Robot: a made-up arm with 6 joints. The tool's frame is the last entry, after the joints.
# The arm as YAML. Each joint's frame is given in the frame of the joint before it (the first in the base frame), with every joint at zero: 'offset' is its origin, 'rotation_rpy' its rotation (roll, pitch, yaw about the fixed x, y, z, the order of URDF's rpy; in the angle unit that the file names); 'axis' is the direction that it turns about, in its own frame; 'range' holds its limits. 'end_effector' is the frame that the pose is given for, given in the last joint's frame.
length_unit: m
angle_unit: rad
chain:
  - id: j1
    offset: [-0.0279, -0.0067, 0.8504]
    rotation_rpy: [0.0, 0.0, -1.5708]
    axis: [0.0, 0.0, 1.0]
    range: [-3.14, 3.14]
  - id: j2
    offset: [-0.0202, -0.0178, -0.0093]
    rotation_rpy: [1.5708, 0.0, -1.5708]
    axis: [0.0, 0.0, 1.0]
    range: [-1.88, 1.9]
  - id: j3
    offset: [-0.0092, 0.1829, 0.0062]
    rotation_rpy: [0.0, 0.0, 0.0]
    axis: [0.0, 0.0, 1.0]
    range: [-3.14, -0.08]
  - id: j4
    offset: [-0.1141, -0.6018, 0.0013]
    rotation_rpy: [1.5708, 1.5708, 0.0]
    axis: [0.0, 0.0, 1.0]
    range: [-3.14, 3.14]
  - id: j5
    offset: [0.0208, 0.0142, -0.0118]
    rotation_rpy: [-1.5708, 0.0, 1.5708]
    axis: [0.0, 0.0, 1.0]
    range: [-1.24, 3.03]
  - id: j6
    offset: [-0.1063, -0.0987, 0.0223]
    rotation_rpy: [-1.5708, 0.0, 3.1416]
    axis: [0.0, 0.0, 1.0]
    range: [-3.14, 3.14]
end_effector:
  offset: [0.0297, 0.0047, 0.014]
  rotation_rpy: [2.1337, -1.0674, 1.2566]
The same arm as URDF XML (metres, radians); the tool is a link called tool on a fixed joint. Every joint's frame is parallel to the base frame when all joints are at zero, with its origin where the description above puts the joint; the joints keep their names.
<robot name="arm">
  <link name="base_link"/>
  <link name="link1"/>
  <link name="link2"/>
  <link name="link3"/>
  <link name="link4"/>
  <link name="link5"/>
  <link name="link6"/>
  <link name="tool"/>
  <joint name="j1" type="revolute">
    <parent link="base_link"/>
    <child link="link1"/>
    <origin xyz="-0.0279 -0.0067 0.8504" rpy="0 0 0"/>
    <axis xyz="0 0 1"/>
    <limit lower="-3.14" upper="3.14"/>
  </joint>
  <joint name="j2" type="revolute">
    <parent link="link1"/>
    <child link="link2"/>
    <origin xyz="-0.0178 0.0202 -0.0093" rpy="0 0 0"/>
    <axis xyz="0 1 0"/>
    <limit lower="-1.88" upper="1.9"/>
  </joint>
  <joint name="j3" type="revolute">
    <parent link="link2"/>
    <child link="link3"/>
    <origin xyz="0.0092 0.0062 0.1829" rpy="0 0 0"/>
    <axis xyz="0 1 0"/>
    <limit lower="-3.14" upper="-0.08"/>
  </joint>
  <joint name="j4" type="revolute">
    <parent link="link3"/>
    <child link="link4"/>
    <origin xyz="0.1141 0.0013 -0.6018" rpy="0 0 0"/>
    <axis xyz="0 0 -1"/>
    <limit lower="-3.14" upper="3.14"/>
  </joint>
  <joint name="j5" type="revolute">
    <parent link="link4"/>
    <child link="link5"/>
    <origin xyz="-0.0142 -0.0208 0.0118" rpy="0 0 0"/>
    <axis xyz="0 1 0"/>
    <limit lower="-1.24" upper="3.03"/>
  </joint>
  <joint name="j6" type="revolute">
    <parent link="link5"/>
    <child link="link6"/>
    <origin xyz="0.1063 0.0223 -0.0987" rpy="0 0 0"/>
    <axis xyz="0 0 -1"/>
    <limit lower="-3.14" upper="3.14"/>
  </joint>
  <joint name="tool_fixed" type="fixed">
    <parent link="link6"/>
    <child link="tool"/>
    <origin xyz="0.0297 -0.0047 -0.014" rpy="-1.0079 1.0674 -1.2566"/>
  </joint>
</robot>

